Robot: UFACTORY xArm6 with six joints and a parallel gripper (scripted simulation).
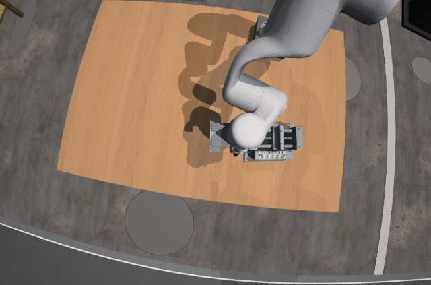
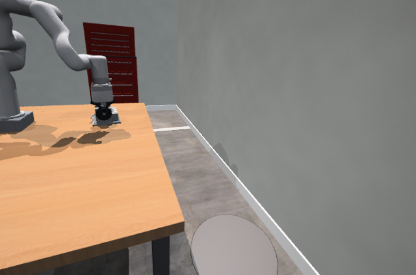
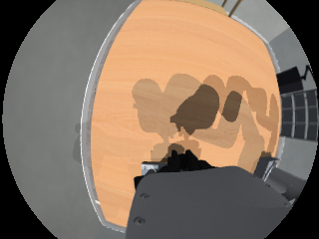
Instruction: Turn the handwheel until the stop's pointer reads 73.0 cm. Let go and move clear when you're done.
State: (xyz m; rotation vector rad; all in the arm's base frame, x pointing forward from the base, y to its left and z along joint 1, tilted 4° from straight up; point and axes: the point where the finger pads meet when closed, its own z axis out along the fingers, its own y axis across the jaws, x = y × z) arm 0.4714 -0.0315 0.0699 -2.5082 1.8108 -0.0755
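The black handwheel lies 2 cm to the left of my hand, 1 cm below it and 1 cm behind it. The rest, counted from my hand: stop (16 cm to the left, 4 cm behind, 1 cm below).
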